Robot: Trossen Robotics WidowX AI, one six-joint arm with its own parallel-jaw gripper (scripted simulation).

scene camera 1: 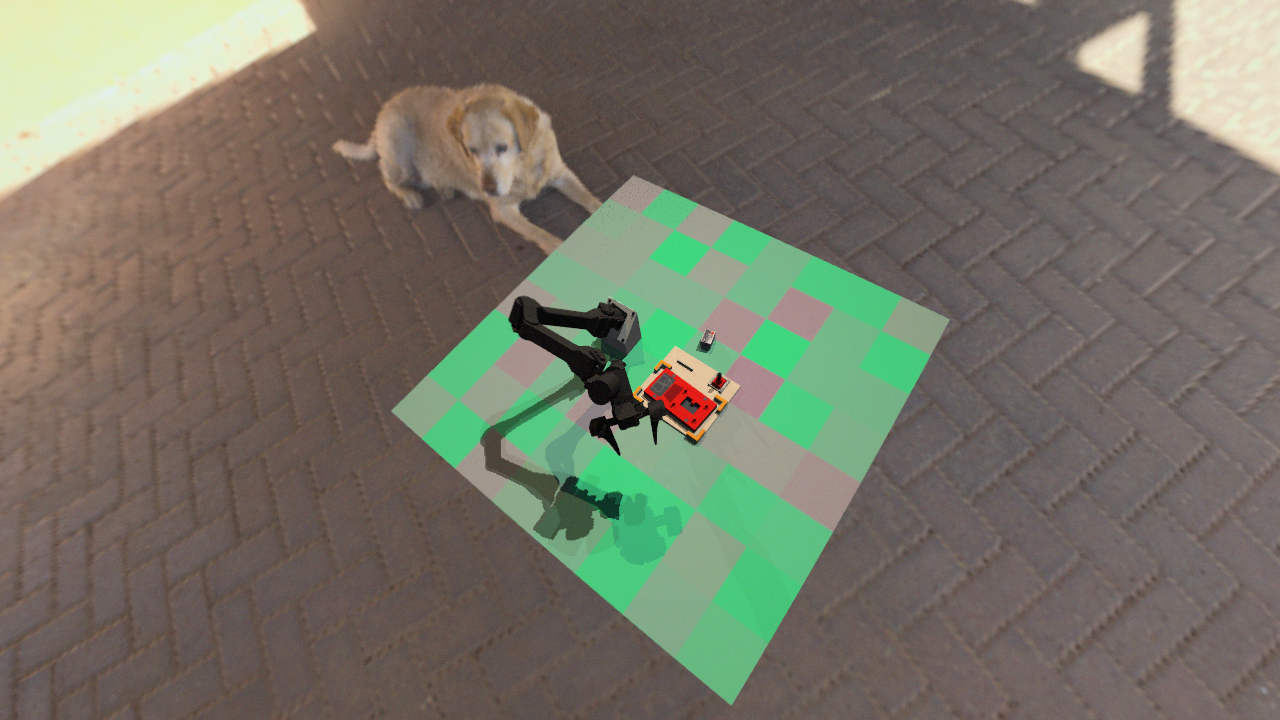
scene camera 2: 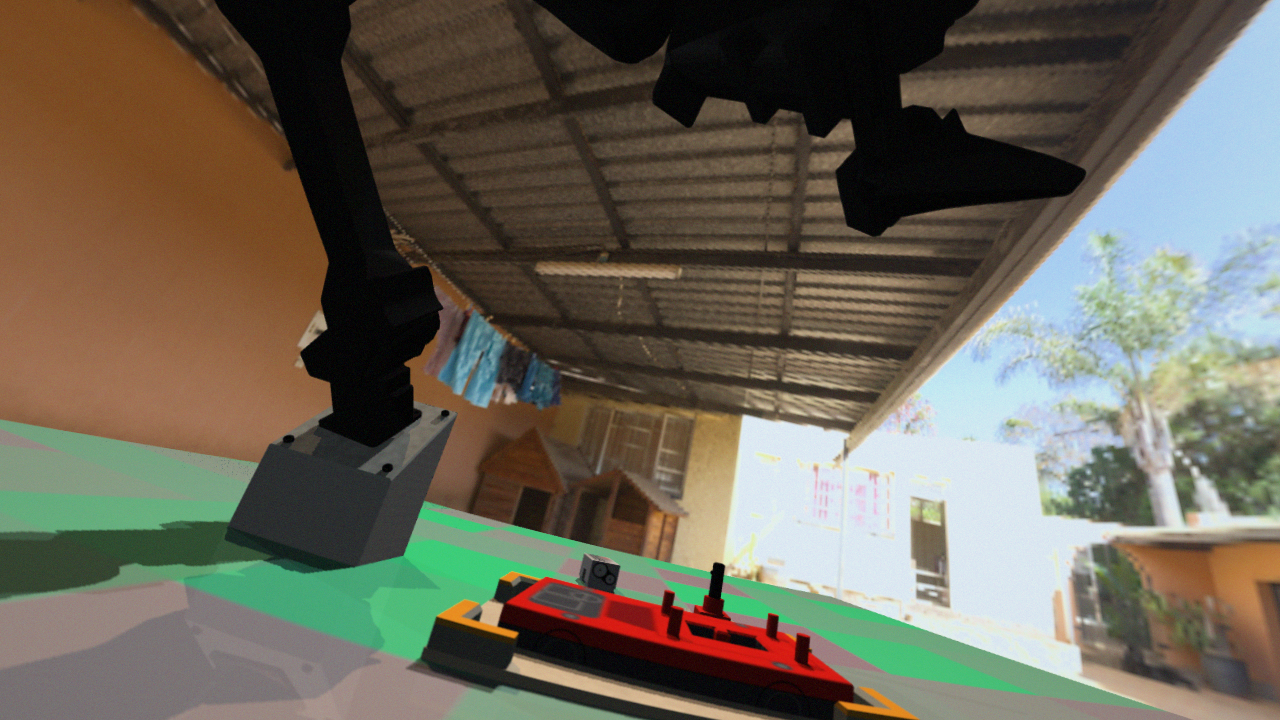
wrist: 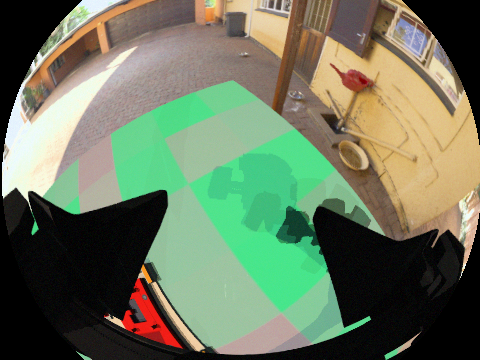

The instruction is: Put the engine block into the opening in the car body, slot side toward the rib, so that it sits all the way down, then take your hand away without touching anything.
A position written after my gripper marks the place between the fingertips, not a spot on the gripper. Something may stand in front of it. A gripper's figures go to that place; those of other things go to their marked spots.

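My gripper [wrist: 244, 207] is 0.10 m from the lens, and there's a red car body [wrist: 144, 317] that is 0.38 m from the lens.
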